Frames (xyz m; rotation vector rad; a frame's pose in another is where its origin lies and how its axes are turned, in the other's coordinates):
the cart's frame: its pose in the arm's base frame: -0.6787 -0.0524 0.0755 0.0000 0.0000 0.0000
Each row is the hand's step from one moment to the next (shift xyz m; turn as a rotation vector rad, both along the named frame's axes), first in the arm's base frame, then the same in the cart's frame.
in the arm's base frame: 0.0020 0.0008 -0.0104 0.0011 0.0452 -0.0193
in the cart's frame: 0.0020 0.0008 -0.0104 0.0011 0.0452 -0.0193
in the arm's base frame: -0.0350 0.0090 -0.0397 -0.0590 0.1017 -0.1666
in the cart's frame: -0.0350 0.0090 -0.0397 -0.0590 0.1017 -0.1666
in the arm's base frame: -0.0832 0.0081 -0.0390 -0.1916 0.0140 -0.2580
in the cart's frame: -0.0832 0.0081 -0.0390 -0.1916 0.0140 -0.2580
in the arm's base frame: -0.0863 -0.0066 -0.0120 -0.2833 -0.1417 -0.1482
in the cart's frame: -0.0863 -0.0066 -0.0120 -0.2833 -0.1417 -0.1482
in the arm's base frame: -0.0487 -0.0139 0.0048 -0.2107 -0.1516 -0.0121
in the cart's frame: -0.0487 -0.0139 0.0048 -0.2107 -0.1516 -0.0121
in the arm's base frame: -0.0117 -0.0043 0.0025 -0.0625 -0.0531 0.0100
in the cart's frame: -0.0117 -0.0043 0.0025 -0.0625 -0.0531 0.0100
